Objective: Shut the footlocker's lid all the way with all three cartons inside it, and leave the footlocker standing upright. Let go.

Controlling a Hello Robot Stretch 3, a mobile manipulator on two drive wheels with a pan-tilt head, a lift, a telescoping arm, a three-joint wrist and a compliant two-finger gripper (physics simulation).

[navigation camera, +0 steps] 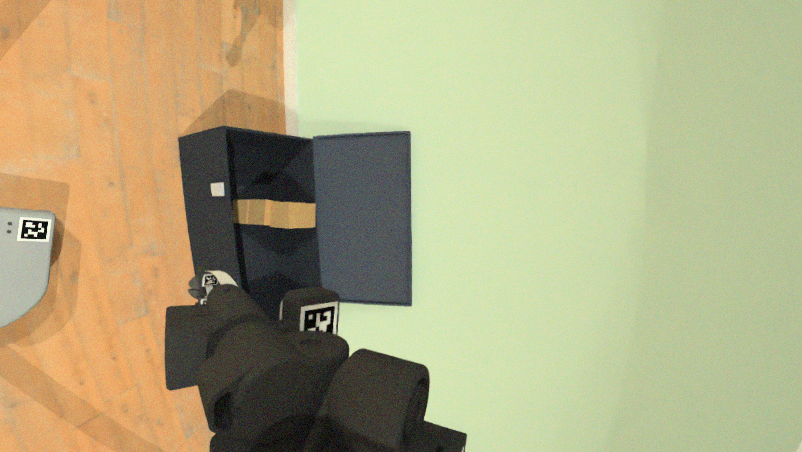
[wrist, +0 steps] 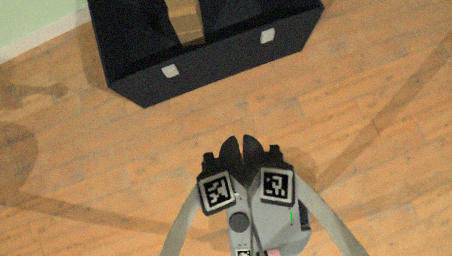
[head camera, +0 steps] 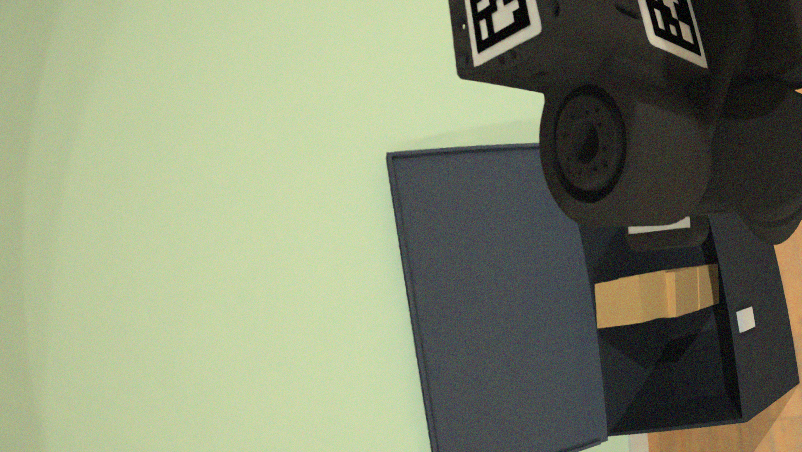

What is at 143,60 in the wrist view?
A dark blue footlocker.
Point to the gripper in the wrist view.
At 241,154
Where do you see the gripper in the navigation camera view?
203,284
